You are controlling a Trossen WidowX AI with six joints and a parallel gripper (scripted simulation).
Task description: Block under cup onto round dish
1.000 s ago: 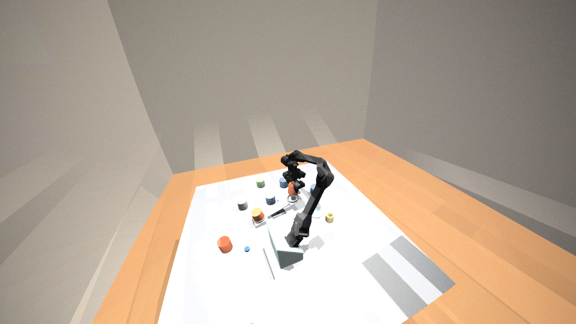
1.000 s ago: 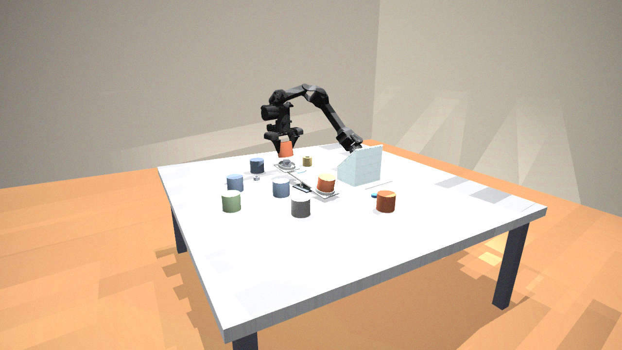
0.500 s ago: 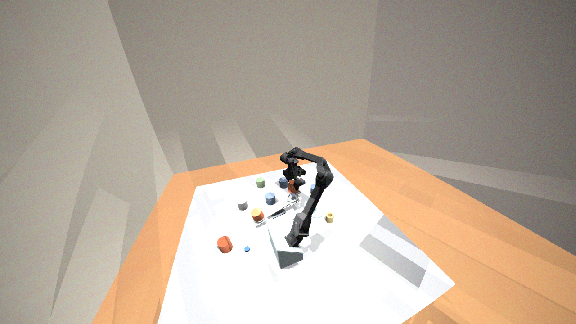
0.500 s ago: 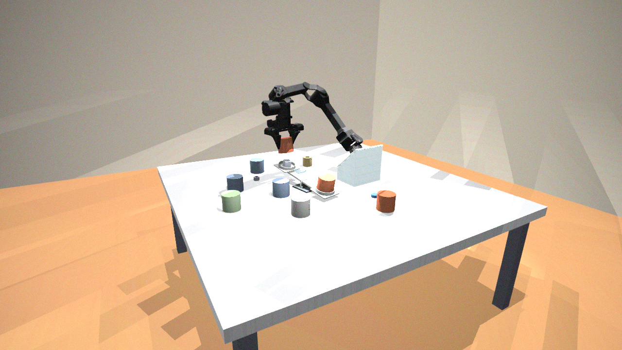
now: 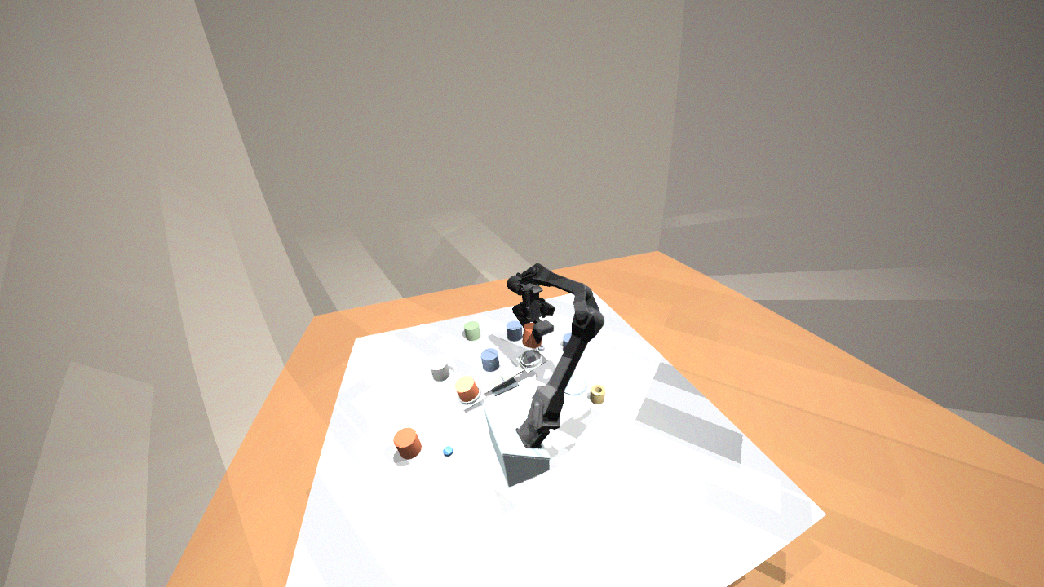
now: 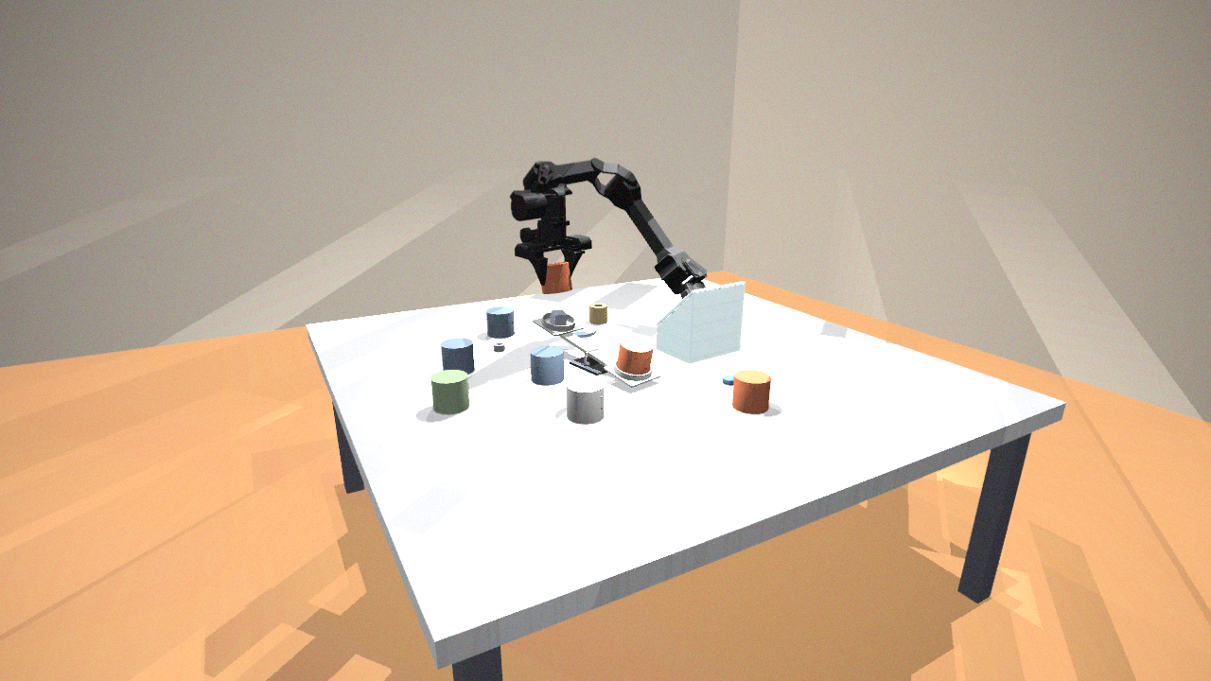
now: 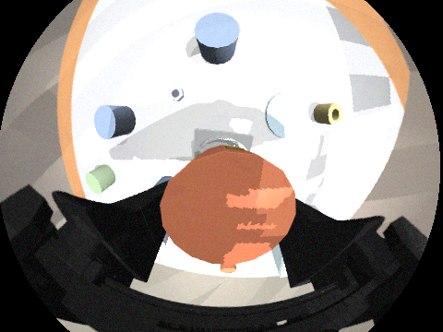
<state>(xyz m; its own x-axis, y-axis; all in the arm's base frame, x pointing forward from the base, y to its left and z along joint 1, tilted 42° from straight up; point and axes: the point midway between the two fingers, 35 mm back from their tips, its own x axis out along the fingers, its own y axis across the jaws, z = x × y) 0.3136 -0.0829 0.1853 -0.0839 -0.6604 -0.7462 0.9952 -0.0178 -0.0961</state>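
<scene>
The grey block is 80 mm below my gripper tip and 10 mm to the left of it. From my gripper tip the other things lie so: balance 140 mm to the left, 130 mm below; then pale blue round dish 170 mm below, 130 mm behind, 90 mm to the right; then dark ring 160 mm below, 110 mm ahead, 90 mm to the right.
</scene>
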